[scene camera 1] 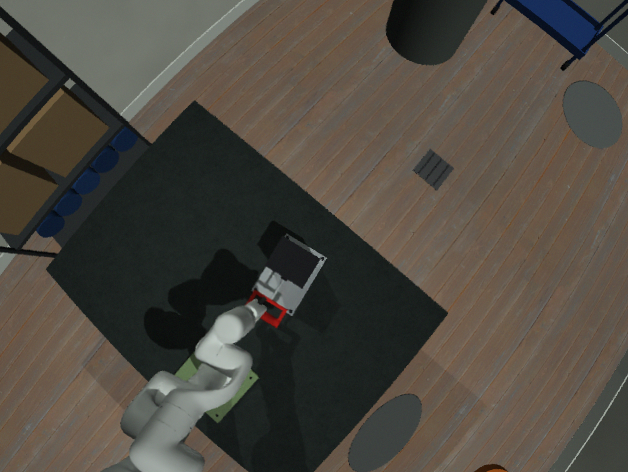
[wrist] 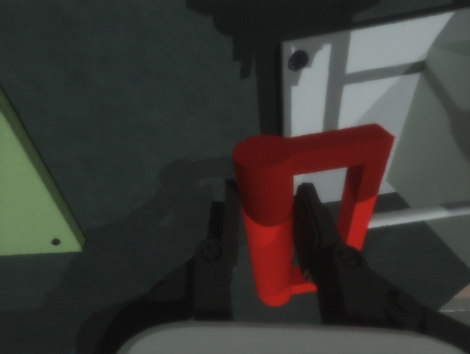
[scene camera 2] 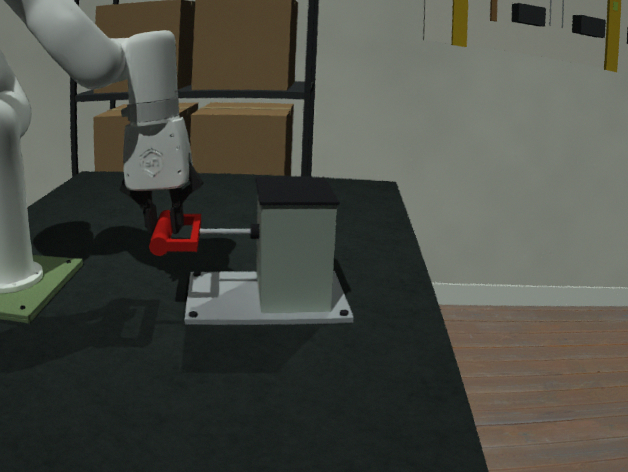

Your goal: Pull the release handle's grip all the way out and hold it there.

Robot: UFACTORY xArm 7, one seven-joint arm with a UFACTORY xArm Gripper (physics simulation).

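Note:
A base plate appears in the pictures, and so does the gripper.

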